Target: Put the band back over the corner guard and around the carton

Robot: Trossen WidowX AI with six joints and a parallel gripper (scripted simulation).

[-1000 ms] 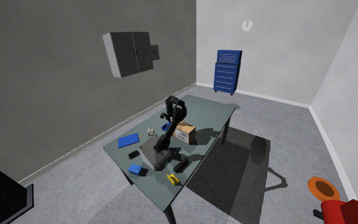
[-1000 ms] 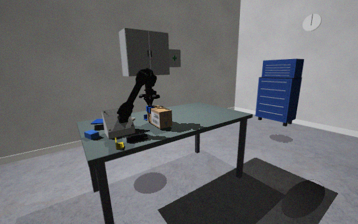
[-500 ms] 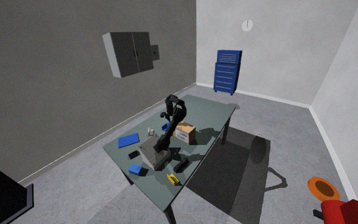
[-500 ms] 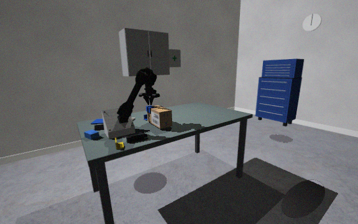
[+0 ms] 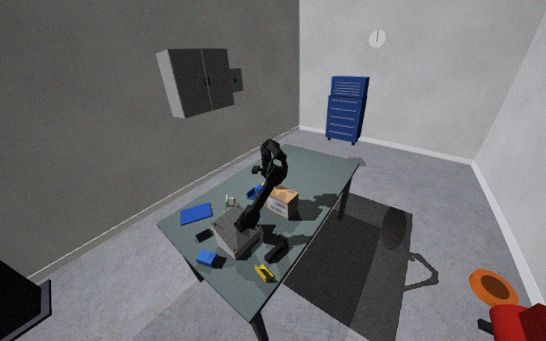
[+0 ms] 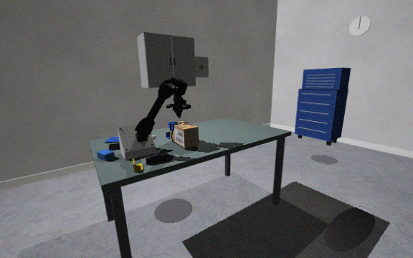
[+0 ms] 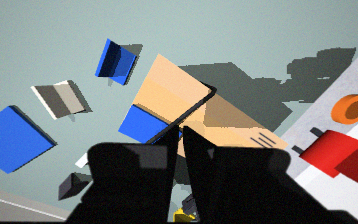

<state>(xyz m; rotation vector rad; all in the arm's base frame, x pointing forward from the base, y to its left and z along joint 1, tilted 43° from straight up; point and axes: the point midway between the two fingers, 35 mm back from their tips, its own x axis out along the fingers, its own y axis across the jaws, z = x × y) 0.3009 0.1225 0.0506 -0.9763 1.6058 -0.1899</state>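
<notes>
Now: the carton 140 mm below my hand and 60 mm to the right of it. From my hand the other things lie so: flat blue pad: 370 mm behind, 350 mm to the left, 220 mm below; then small white item: 320 mm behind, 220 mm below, 150 mm to the left.
</notes>
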